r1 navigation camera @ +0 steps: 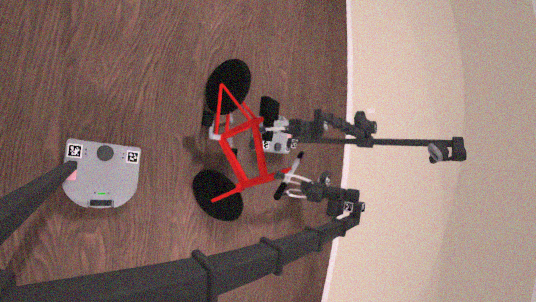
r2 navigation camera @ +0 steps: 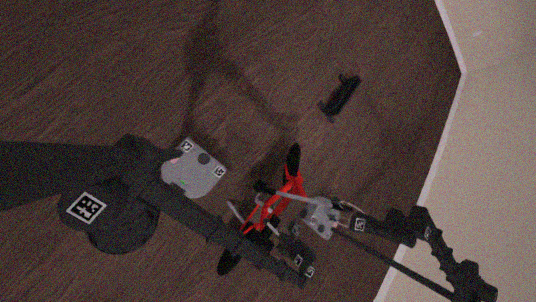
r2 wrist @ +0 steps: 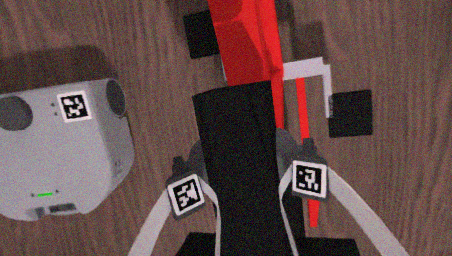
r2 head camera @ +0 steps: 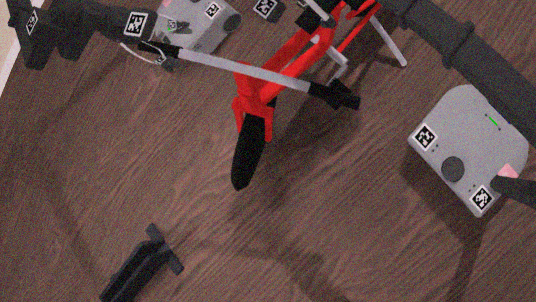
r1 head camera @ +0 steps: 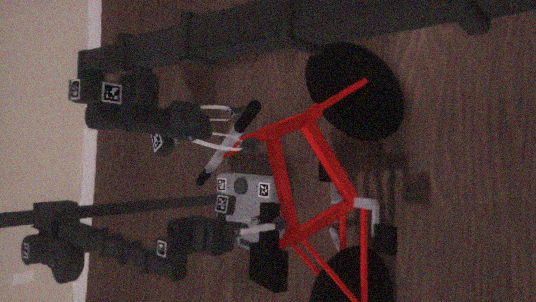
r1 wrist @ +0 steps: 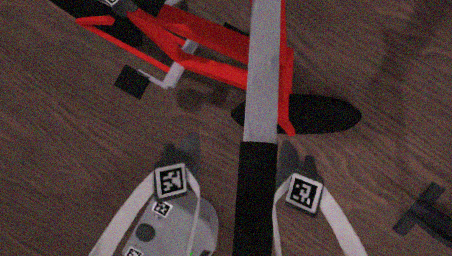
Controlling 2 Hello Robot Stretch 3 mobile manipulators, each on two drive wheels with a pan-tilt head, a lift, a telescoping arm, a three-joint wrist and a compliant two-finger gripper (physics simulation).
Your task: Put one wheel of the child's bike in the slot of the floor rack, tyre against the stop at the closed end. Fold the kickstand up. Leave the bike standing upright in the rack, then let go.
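The red child's bike point(r1 head camera: 285, 175) point(r1 navigation camera: 232, 162) point(r2 head camera: 295, 60) stands roughly upright, apart from the floor rack. Its front wheel point(r1 head camera: 350, 90) point(r2 head camera: 248, 150) point(r2 navigation camera: 293, 159) points toward the dark rack point(r2 head camera: 172, 257) point(r2 navigation camera: 340, 97) point(r1 wrist: 419, 210). The kickstand point(r2 head camera: 390, 40) point(r2 navigation camera: 236, 212) is down. My r1 gripper point(r1 wrist: 240, 155) point(r2 head camera: 175, 46) is open, its fingers either side of one black handlebar grip point(r1 wrist: 254, 200), with a gap on the left. My r2 gripper point(r2 wrist: 241, 145) is shut on the black saddle point(r2 wrist: 240, 175), a finger pressed to each side. The rack's far end is cut off in the r2 head view.
A grey robot base point(r2 head camera: 465, 150) point(r2 navigation camera: 195, 172) stands on one side of the bike and another base point(r2 head camera: 200, 25) point(r1 head camera: 250, 195) on the other. A dark arm point(r1 navigation camera: 240, 267) passes near the front wheel. Walls with a white baseboard point(r2 navigation camera: 450, 125) border the floor beyond the rack.
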